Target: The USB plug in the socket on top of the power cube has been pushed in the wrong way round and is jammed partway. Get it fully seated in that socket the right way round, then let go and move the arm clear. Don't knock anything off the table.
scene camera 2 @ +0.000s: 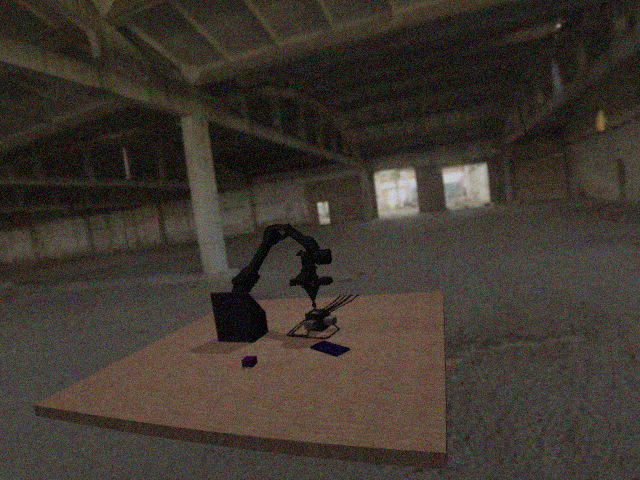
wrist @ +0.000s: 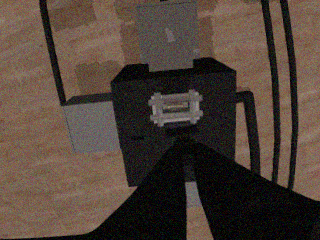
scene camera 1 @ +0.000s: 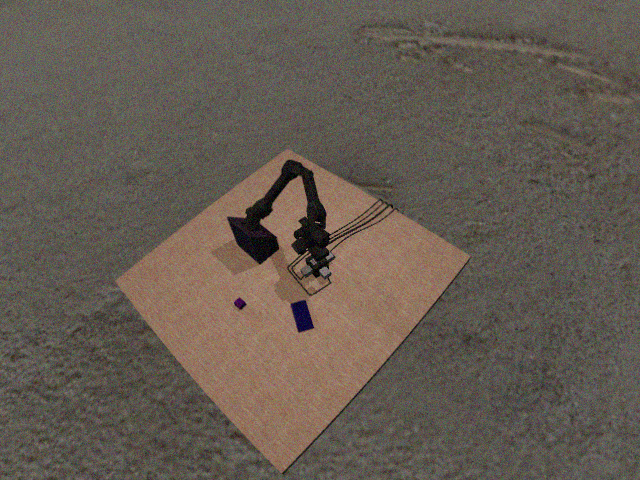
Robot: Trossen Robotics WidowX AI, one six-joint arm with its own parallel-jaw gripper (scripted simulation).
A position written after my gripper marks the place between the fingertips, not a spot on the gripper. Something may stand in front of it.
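I can see my gripper (wrist: 186,154) from here. A dark power cube (wrist: 143,143) is visible to me as well, and so is a USB socket (wrist: 176,106).
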